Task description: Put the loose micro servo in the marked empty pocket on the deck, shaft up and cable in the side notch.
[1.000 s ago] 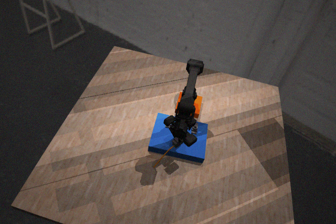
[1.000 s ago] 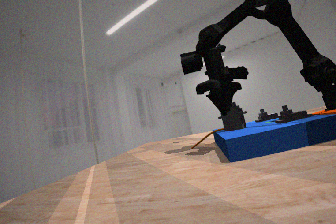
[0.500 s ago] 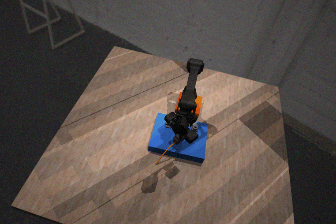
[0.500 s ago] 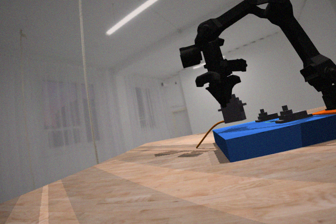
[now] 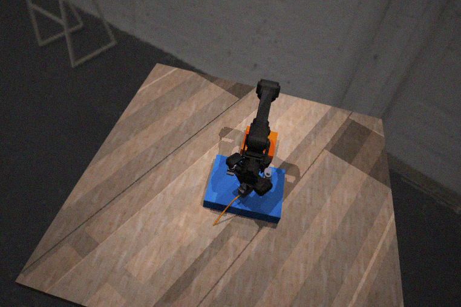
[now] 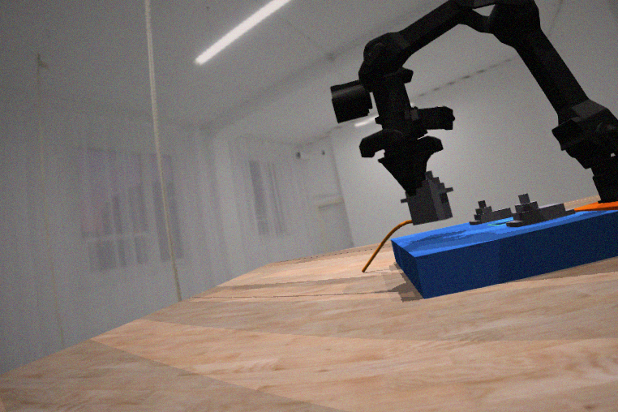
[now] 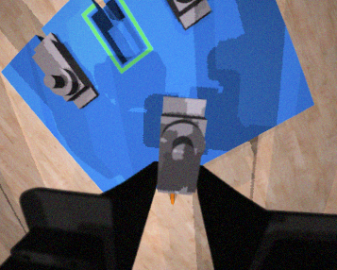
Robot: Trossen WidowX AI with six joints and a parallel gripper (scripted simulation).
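Right now the blue deck is 10 cm below my gripper tip, 3 cm behind it and 1 cm to the left of it.
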